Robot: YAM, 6 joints.
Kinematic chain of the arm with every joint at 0, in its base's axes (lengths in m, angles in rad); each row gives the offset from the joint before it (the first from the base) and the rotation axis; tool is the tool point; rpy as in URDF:
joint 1: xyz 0 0 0.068 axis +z
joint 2: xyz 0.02 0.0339 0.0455 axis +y
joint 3: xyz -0.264 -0.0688 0 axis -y
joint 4: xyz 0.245 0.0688 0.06 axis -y
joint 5: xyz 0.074 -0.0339 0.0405 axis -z
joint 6: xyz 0.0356 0 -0.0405 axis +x
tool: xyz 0 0 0 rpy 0 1.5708 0
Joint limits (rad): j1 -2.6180..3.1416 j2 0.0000..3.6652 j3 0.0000..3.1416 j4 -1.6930..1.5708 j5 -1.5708..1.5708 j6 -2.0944..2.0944
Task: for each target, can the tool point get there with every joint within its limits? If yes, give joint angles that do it. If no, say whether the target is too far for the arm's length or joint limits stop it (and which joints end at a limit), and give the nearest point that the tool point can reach.
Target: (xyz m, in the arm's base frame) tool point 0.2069 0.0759 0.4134
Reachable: yes | joints 0.3950 1.1040 1.3419 -0.7373 0.2720 0.5583
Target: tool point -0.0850 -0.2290 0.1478
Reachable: yes | joints -1.8425 1.5122 0.2765 1.0643 0.6109 -0.1315
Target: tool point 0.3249 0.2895 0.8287
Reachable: no: too far | nearest point 0.2495 0.2223 0.6548 | short by 0.201 m
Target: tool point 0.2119 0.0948 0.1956
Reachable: yes | joints 0.3136 1.2416 0.6442 -0.3286 -0.7707 0.6717
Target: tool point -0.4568 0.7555 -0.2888
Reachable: no: too far | nearest point -0.3038 0.5025 -0.1510 | short by 0.326 m
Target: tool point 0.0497 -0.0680 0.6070
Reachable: yes | joints -1.2810 1.0151 1.5418 0.8657 -0.9160 0.6782
